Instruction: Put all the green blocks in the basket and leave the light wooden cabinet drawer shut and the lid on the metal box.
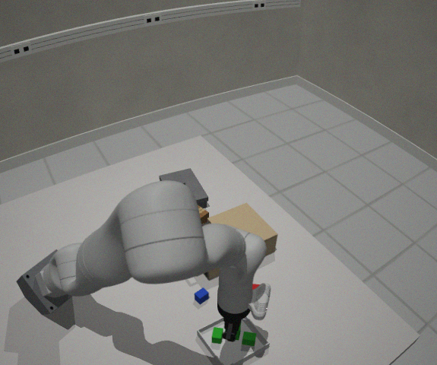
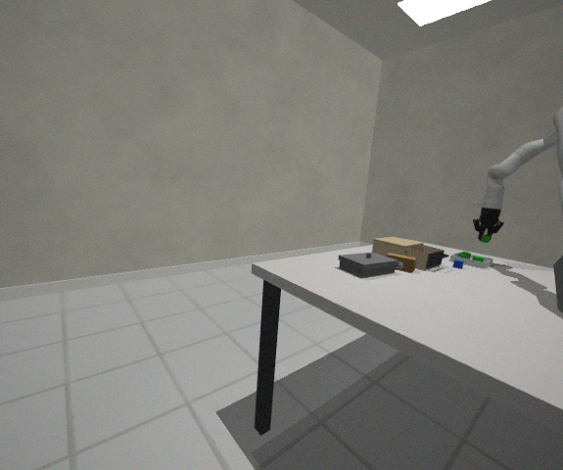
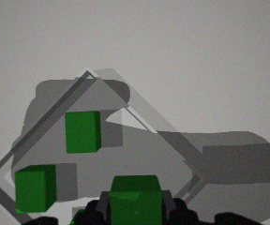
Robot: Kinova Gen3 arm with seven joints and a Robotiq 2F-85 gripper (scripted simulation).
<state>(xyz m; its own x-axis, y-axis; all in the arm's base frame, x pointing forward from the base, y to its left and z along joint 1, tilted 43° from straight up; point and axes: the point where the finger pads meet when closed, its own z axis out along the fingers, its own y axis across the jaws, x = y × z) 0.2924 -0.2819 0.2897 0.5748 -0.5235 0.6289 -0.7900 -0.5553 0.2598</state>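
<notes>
Now: the grey basket 120 mm below my hand, 30 mm to the left of it and 30 mm ahead of it. Also, from my hand: blue block (200 mm to the left, 120 mm below, 60 mm ahead); red block (200 mm ahead, 120 mm below, 100 mm to the left); light wooden cabinet (300 mm to the left, 250 mm ahead, 90 mm below).
</notes>
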